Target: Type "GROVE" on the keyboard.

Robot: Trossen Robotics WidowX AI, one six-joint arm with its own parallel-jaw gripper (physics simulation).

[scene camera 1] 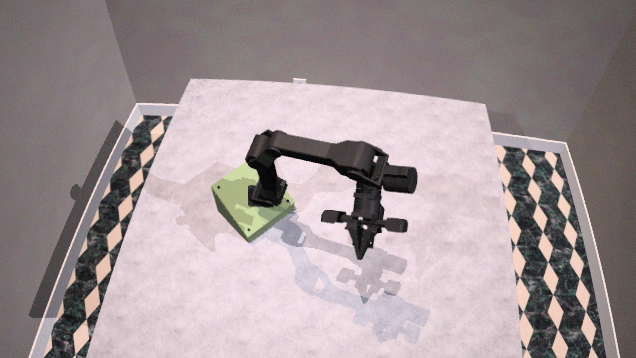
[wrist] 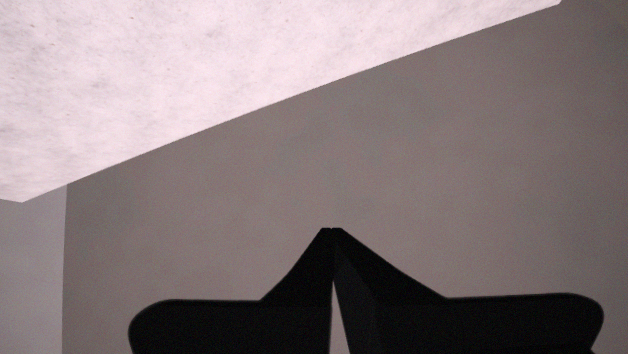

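Pixels of known places: gripper, fingertip midpoint: (scene camera 1: 359, 259) (wrist: 330, 237); arm's base at its link origin: (scene camera 1: 258, 196).
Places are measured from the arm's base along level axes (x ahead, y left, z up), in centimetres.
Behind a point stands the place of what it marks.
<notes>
The black gripper (scene camera 1: 360, 257) @(z 24.8, x 20.9, y -39.2 cm) (wrist: 332, 229) @(z 24.8, x 20.9, y -39.2 cm) is shut, with its two pointed fingertips together and nothing between them. In the scene view it points down above the table, right of the middle, and its shadows fall on the table below it. In the wrist view the fingertips stand out dark against the grey wall. The keyboard cannot be made out in either view. The arm and gripper hide part of the table in the scene view, so whether it lies behind them cannot be told.
The arm stands on a light green block (scene camera 1: 231, 186) @(z 3.6, x -7.8, y 2.3 cm) on the pale table (scene camera 1: 200, 300) @(z -8.2, x -21.6, y -29.6 cm), left of the gripper. The table's far edge crosses the wrist view diagonally, with the grey wall (wrist: 450, 150) beyond. A patterned floor (scene camera 1: 545, 240) shows on both sides of the table.
</notes>
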